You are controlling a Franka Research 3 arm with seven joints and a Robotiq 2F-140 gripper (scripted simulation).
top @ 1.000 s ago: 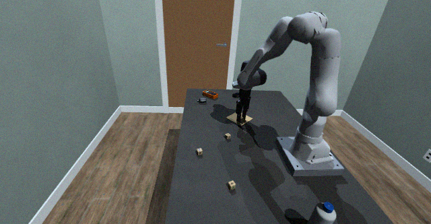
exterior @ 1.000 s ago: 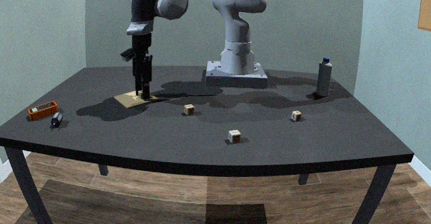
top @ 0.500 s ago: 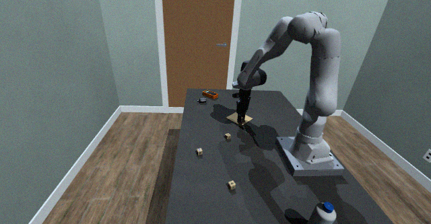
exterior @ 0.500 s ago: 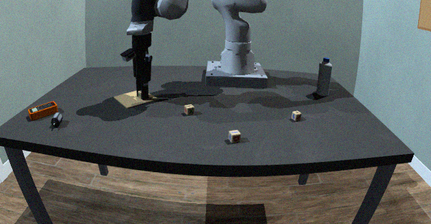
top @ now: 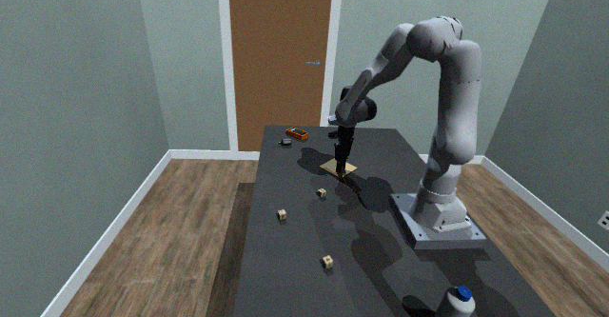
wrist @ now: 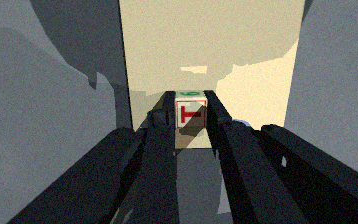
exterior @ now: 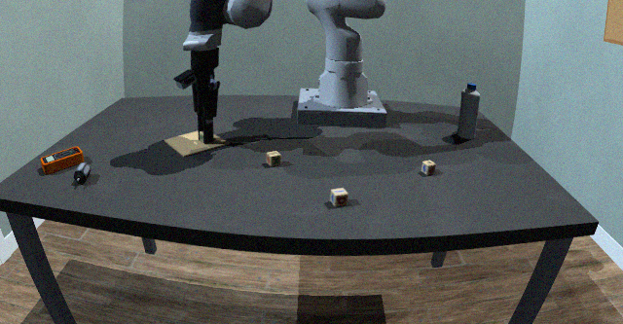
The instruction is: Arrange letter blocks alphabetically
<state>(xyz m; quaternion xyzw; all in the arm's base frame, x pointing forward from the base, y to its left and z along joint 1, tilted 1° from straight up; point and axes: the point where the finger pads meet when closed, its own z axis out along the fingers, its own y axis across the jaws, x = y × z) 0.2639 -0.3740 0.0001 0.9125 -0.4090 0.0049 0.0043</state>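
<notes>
The block is 2 cm below my hand. From my hand the other things lie so: tan mat 4 cm below, 3 cm to the right; then orange device 40 cm to the right, 20 cm ahead, 2 cm below.
</notes>
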